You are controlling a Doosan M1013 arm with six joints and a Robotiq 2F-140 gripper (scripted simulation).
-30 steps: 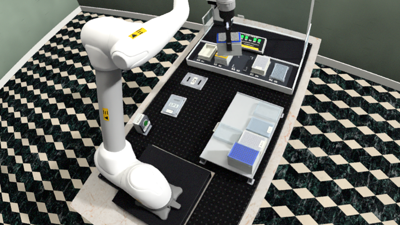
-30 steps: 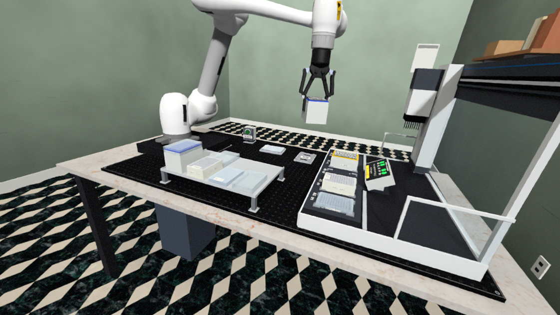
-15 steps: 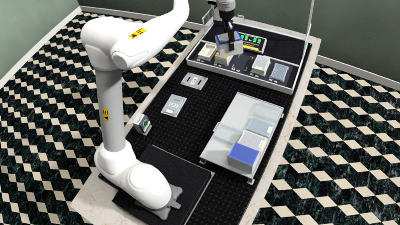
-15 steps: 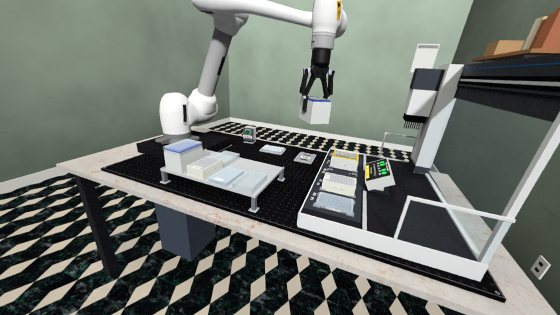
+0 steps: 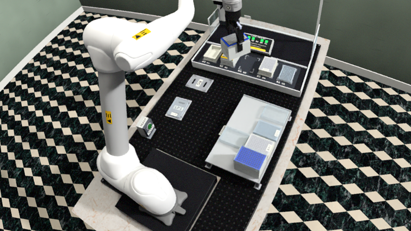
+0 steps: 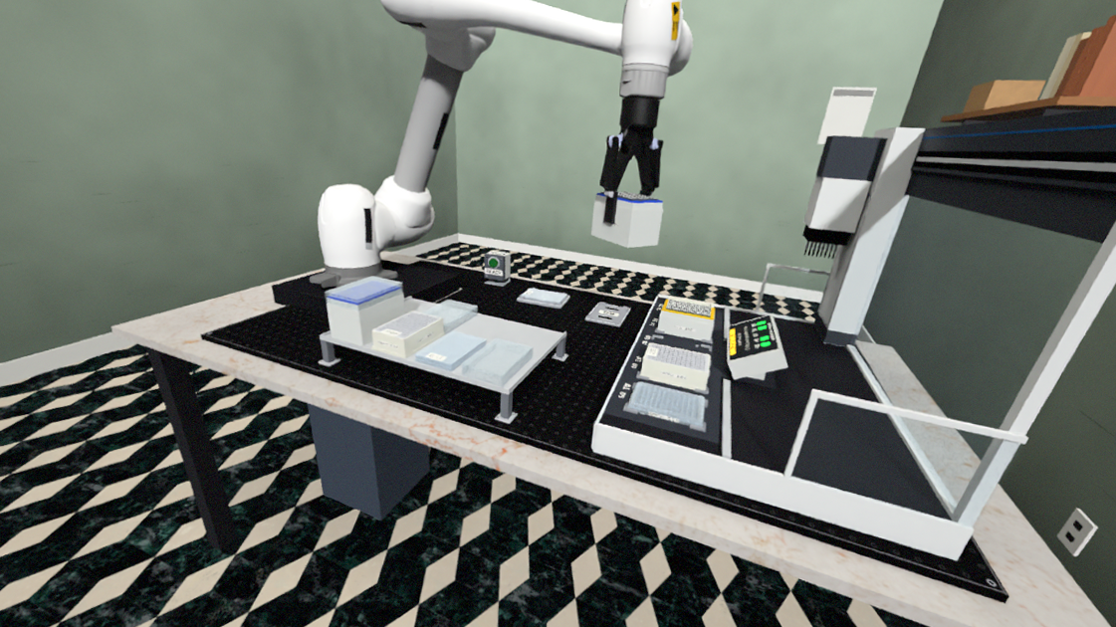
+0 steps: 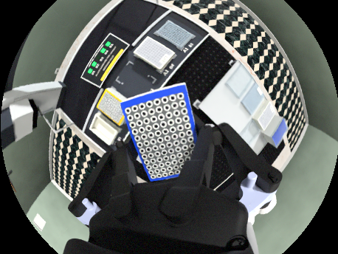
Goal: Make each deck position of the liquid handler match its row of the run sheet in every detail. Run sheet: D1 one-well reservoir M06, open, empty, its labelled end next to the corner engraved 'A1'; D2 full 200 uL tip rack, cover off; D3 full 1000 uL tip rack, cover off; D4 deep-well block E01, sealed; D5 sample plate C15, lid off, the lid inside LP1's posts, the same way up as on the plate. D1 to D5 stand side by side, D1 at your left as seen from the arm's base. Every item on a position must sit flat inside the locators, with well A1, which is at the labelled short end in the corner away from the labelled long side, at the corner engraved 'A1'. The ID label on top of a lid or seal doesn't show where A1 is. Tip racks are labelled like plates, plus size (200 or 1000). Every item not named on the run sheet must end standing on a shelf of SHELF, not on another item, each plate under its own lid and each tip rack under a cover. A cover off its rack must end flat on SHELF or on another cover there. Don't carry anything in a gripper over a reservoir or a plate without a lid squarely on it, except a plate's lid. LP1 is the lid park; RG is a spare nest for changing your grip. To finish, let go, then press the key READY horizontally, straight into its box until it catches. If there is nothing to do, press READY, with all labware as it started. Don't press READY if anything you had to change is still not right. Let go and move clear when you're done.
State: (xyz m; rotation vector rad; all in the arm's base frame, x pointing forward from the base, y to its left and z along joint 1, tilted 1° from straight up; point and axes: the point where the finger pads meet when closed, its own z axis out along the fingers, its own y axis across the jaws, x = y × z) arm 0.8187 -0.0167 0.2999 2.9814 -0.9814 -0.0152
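Right now my hand is 16 cm short of the yellow-rimmed tip rack, 11 cm to the right of it and 26 cm above it. Also, from my hand: white one-well reservoir (16 cm ahead, 24 cm to the left, 29 cm below); then grey RG nest (6 cm behind, 23 cm to the left, 35 cm below); then blue-rimmed tip rack (1 cm behind).
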